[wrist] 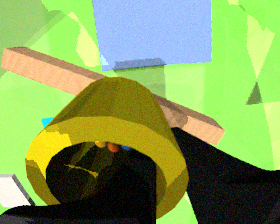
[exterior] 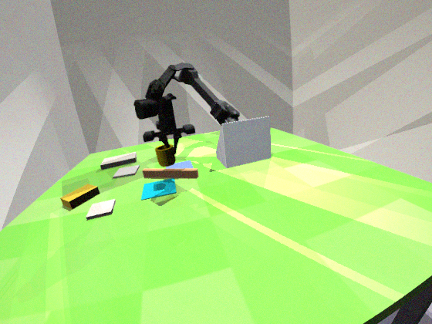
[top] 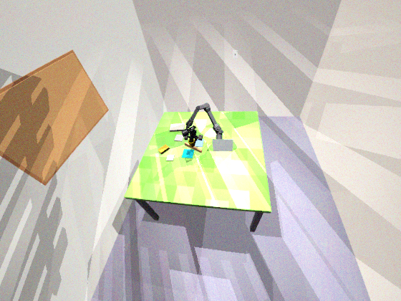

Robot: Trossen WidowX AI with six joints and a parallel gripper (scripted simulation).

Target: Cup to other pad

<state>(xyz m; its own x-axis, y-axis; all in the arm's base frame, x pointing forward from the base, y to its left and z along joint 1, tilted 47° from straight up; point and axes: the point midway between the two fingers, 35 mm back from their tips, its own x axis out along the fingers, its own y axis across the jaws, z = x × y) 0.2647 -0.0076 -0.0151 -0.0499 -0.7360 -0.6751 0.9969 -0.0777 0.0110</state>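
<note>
The cyan pad is 100 mm below my gripper tip, 80 mm ahead of it and 70 mm to the left of it. Also, from my gripper tip: yellow cup: 20 mm ahead; then pale blue pad: 100 mm below, 80 mm to the right, 20 mm behind; then brown bar: 80 mm below, 30 mm ahead, 10 mm to the right.
</note>
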